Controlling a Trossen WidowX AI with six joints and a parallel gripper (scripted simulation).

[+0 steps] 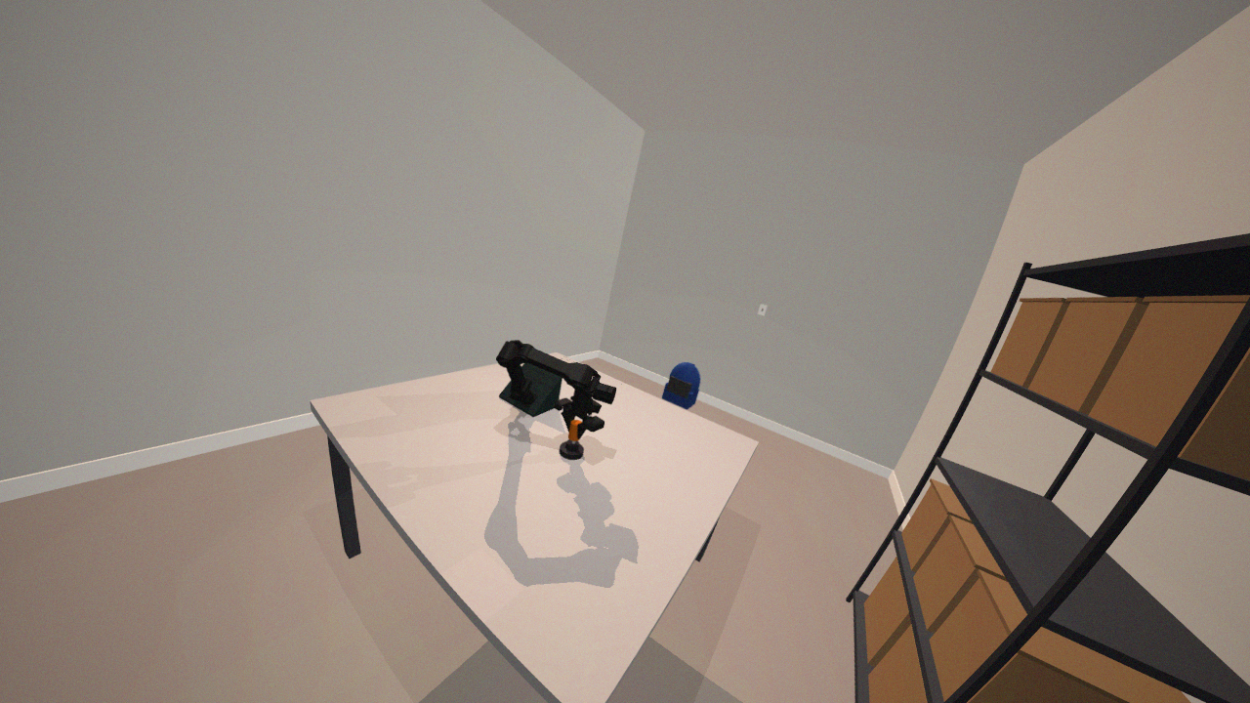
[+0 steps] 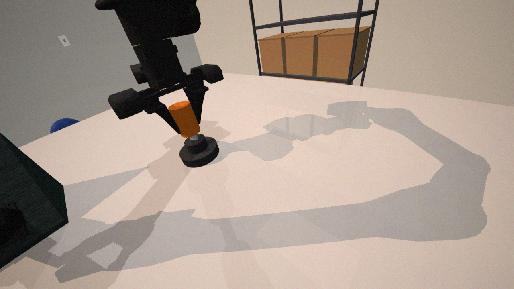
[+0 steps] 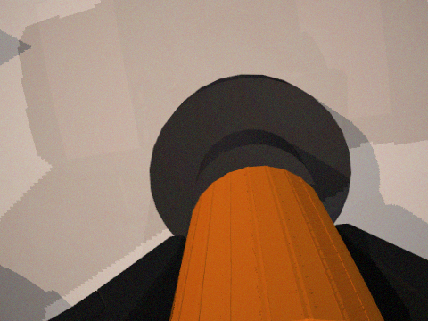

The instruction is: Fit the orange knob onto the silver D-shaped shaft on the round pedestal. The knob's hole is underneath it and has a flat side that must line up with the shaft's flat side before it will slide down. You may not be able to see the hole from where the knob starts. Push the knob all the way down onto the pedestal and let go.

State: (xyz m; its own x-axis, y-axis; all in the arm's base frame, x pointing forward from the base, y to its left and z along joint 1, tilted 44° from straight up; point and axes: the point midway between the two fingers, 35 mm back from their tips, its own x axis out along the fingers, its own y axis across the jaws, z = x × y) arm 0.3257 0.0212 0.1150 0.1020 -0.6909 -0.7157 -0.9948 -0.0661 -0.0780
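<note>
Right now my gripper tip is 30 mm below the orange knob. The rest, counted from my gripper tip: round black pedestal (40 mm below).
</note>
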